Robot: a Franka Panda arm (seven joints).
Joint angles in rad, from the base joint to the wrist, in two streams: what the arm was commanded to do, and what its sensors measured. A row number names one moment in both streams.
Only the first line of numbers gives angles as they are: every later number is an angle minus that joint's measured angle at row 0.
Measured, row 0: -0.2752 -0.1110 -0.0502 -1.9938 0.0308 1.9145 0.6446
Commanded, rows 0 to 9: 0.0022 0.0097 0.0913 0.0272 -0.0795 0.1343 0.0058; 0.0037 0.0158 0.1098 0.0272 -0.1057 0.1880 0.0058; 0.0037 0.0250 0.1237 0.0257 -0.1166 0.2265 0.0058; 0.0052 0.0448 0.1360 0.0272 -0.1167 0.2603 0.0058; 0.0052 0.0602 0.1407 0.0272 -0.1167 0.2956 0.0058; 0.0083 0.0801 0.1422 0.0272 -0.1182 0.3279 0.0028; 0.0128 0.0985 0.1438 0.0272 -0.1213 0.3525 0.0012; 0.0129 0.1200 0.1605 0.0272 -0.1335 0.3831 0.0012; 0.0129 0.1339 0.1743 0.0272 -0.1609 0.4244 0.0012; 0.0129 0.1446 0.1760 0.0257 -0.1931 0.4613 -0.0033
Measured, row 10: 0.0150 0.0986 0.1483 0.0155 -0.1221 0.3648 0.0001
